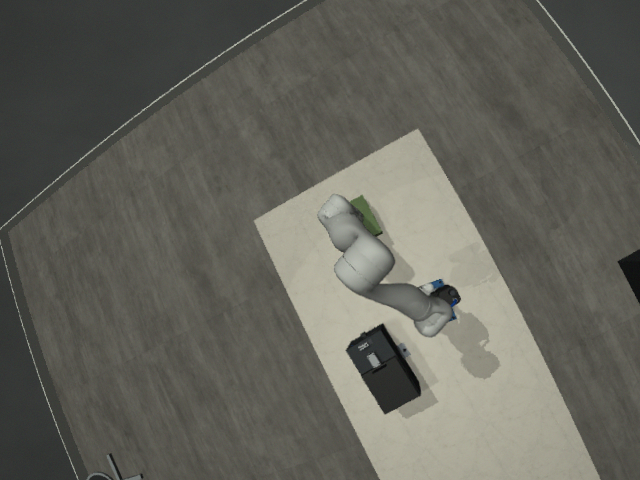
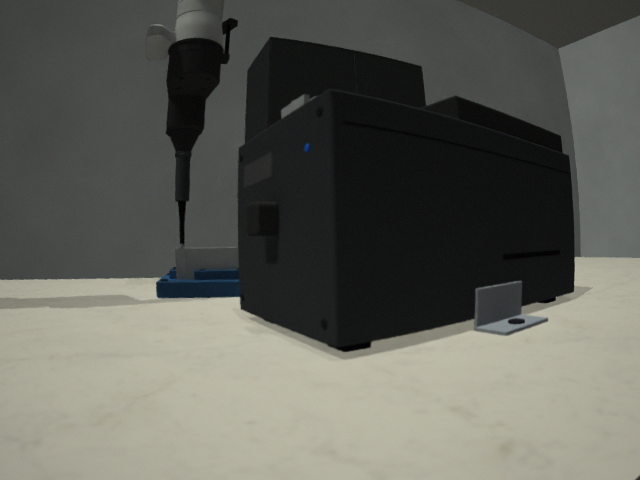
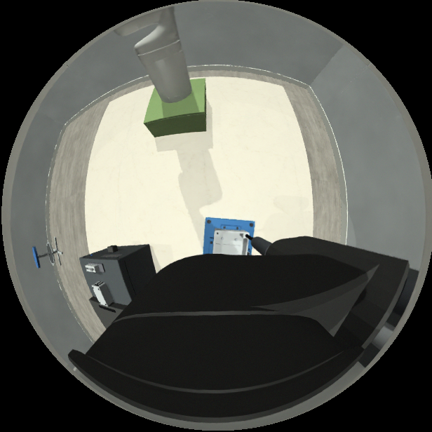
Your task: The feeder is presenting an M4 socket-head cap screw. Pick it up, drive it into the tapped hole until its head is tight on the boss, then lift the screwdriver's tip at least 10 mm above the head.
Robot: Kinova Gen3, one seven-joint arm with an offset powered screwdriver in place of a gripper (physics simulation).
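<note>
My screwdriver's thin dark bit [image 2: 181, 243] [image 3: 247, 236] points straight down at a corner of the light grey housing [image 2: 214, 256] [image 3: 225, 238], which sits in the blue fixture [image 1: 437, 283] [image 2: 199, 289] [image 3: 215, 221]. A small pale piece, the screw [image 2: 181, 245], shows right under the bit's tip, at the housing's top edge; bit and screw look in contact. The screw is too small to tell whether its head touches the boss, and its shank and the tapped hole are hidden. The black feeder [image 1: 391, 384] [image 2: 444, 222] [image 3: 116, 275] stands apart from the fixture.
A green block [image 1: 366, 214] [image 3: 181, 126] stands by the arm's base. A grey angle bracket [image 1: 404, 350] [image 2: 498, 305] is at the feeder's side. The arm's forearm [image 1: 403, 299] reaches over the table [image 1: 516, 413] between block and feeder. A wheeled stand [image 3: 51, 254] is on the floor.
</note>
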